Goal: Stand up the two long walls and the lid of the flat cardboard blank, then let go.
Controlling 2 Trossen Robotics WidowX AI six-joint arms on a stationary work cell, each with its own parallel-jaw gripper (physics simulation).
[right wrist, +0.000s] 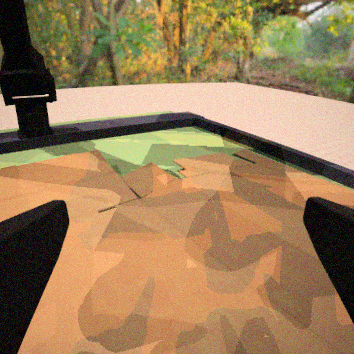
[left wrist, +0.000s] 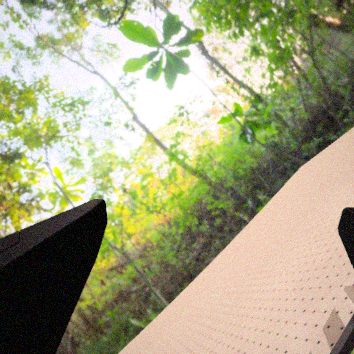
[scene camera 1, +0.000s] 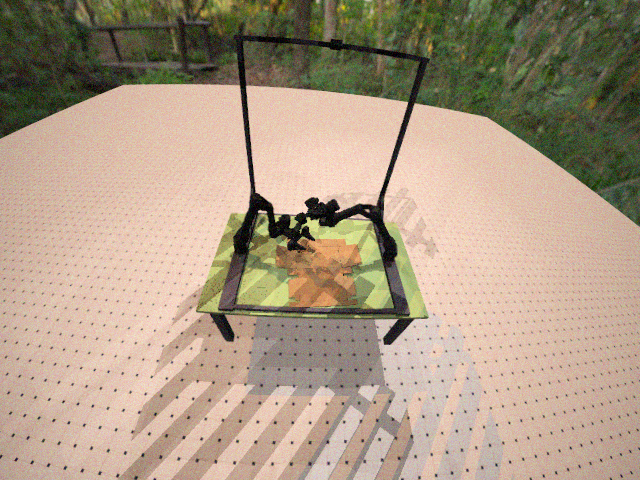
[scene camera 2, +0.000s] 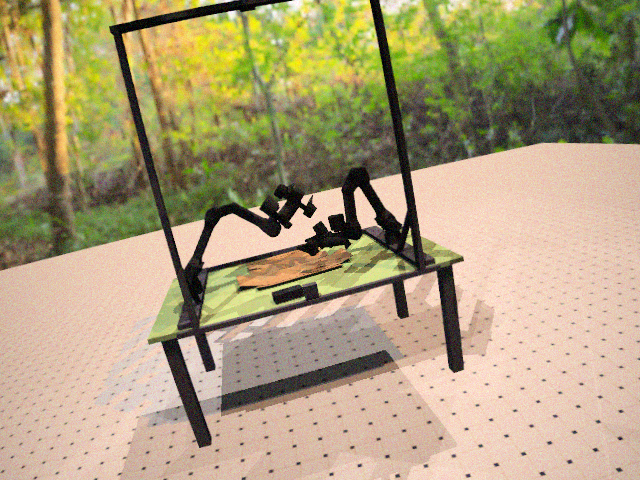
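Where they show: left gripper, fingertip midpoint: (left wrist: 224, 215) (scene camera 1: 300, 215) (scene camera 2: 303, 189); right gripper, fingertip midpoint: (right wrist: 187, 210) (scene camera 1: 310, 244) (scene camera 2: 301, 244); left arm's base, link origin: (right wrist: 35, 132) (scene camera 1: 388, 257); right arm's base, link origin: (scene camera 1: 240, 250) (scene camera 2: 394, 242).
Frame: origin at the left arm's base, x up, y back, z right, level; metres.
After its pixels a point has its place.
Note:
The brown cardboard blank (scene camera 1: 323, 289) @(x -0.012, y -0.420, z -0.241 m) (scene camera 2: 289, 268) @(x -0.020, y -0.429, z -0.073 m) (right wrist: 150, 260) @(x -0.017, y -0.409, z -0.042 m) lies flat on the table, its long walls and lid down; slots and flap edges show in the right wrist view. My left gripper (scene camera 1: 300, 219) @(x 0.322, y -0.562, z -0.030 m) (scene camera 2: 309, 206) (left wrist: 224, 215) @(x 0.322, y -0.562, z -0.030 m) is open and empty, high above the table beyond the blank's upper edge in scene camera 1; the blank does not show in its wrist view. My right gripper (scene camera 1: 303, 240) @(x 0.092, y -0.498, z -0.011 m) (scene camera 2: 310, 246) @(x 0.092, y -0.498, z -0.011 m) (right wrist: 187, 210) @(x 0.092, y -0.498, z -0.011 m) is open and empty, low over the blank's upper left part in scene camera 1. Whether its fingertips touch the cardboard is unclear.
The green table (scene camera 1: 209, 302) @(x -0.019, y -1.010, z -0.349 m) (scene camera 2: 160, 330) @(x -0.019, y 0.112, z 0.300 m) carries a dark rail frame (scene camera 1: 230, 284) @(x 0.001, y -0.919, z -0.245 m) around the blank. A tall black gantry (scene camera 1: 245, 118) @(x 0.653, y -0.883, z 0.340 m) (scene camera 2: 139, 124) @(x 0.700, y -0.034, z 0.380 m) rises above it. A small black device (scene camera 2: 287, 293) @(x 0.010, y -0.376, z 0.331 m) sits near the lower rail in scene camera 2. Both arms reach inward close together.

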